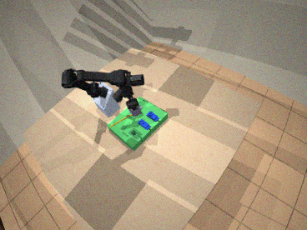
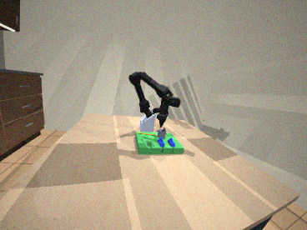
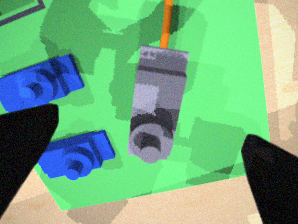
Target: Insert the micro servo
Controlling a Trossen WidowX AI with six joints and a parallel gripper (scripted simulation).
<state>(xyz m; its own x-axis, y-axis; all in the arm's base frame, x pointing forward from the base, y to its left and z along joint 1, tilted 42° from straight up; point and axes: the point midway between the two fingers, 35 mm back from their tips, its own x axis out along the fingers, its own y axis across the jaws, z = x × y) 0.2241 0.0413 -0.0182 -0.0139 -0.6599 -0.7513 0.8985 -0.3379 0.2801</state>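
Now: the green deck 120 mm below my gripper tip, 20 mm to the right of it and 10 mm behind it.
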